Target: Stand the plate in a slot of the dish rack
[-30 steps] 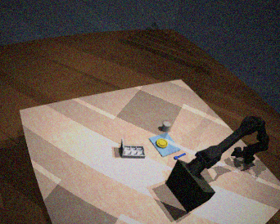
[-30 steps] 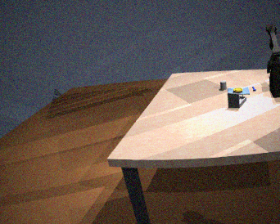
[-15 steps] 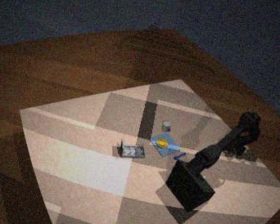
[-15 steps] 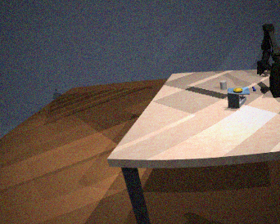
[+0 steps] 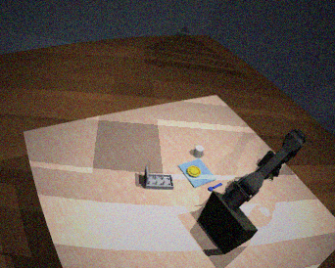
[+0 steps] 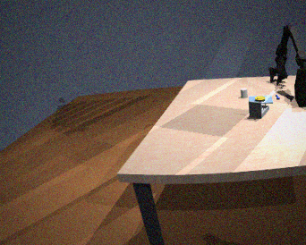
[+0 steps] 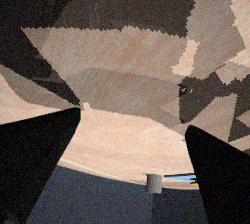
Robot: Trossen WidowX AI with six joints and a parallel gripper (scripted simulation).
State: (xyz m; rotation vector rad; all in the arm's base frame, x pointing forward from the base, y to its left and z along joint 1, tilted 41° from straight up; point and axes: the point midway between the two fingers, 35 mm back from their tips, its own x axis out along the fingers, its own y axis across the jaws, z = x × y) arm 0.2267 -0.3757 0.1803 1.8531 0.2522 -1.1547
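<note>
Now: the yellow plate 350 mm to the left of my gripper tip, 80 mm ahead of it and 10 mm above it. Round my gripper tip: blue mat 330 mm to the left, 80 mm ahead; then white cup 270 mm to the left, 190 mm ahead, 20 mm above; then blue spoon 290 mm to the left, 30 mm behind.
</note>
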